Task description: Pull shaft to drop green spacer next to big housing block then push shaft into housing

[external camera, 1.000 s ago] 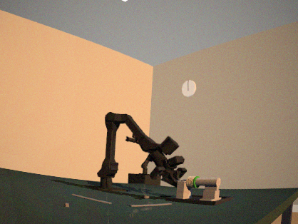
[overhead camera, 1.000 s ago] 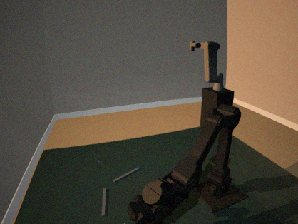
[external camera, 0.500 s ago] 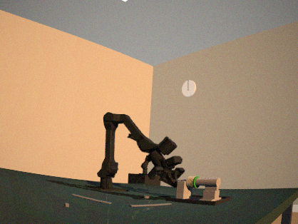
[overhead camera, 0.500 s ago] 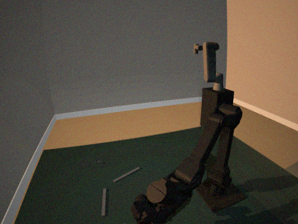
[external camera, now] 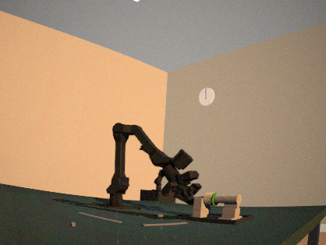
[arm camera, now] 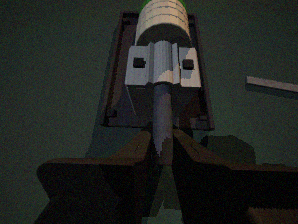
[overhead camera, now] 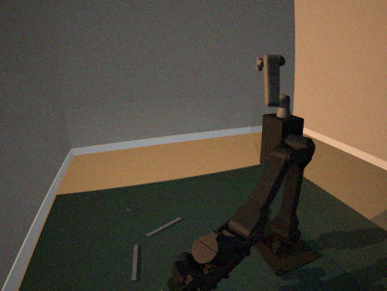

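My gripper tip is 60 mm short of the shaft and 20 mm below it. From my gripper tip the other things lie so: tan spacer: 90 mm ahead, 20 mm above; green spacer: 100 mm ahead, 20 mm above.
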